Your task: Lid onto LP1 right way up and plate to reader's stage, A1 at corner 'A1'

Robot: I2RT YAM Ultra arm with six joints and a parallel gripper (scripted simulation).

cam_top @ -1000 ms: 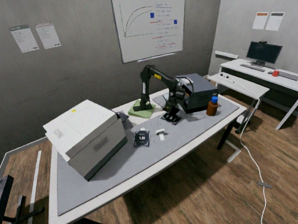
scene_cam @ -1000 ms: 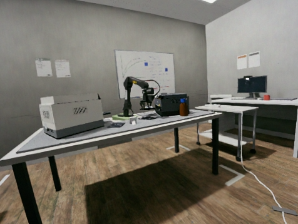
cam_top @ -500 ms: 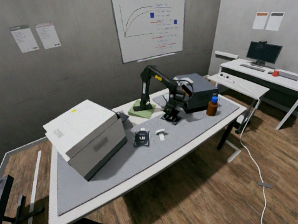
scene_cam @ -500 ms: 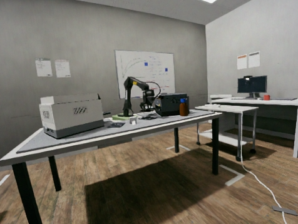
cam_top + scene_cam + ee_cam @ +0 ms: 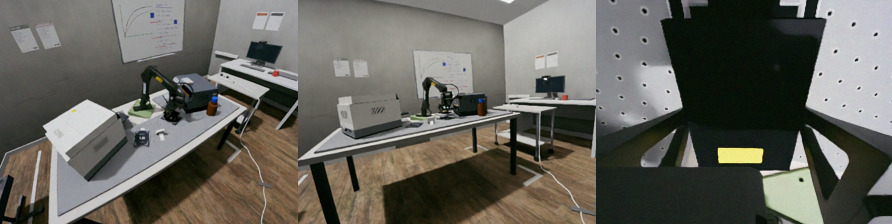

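My hand is 210 mm past the plate, 80 mm to the right of it and 20 mm below it. From my hand the other things lie so: black lid right at my hand; then brown capped bottle 390 mm to the left, 100 mm ahead, 40 mm above.
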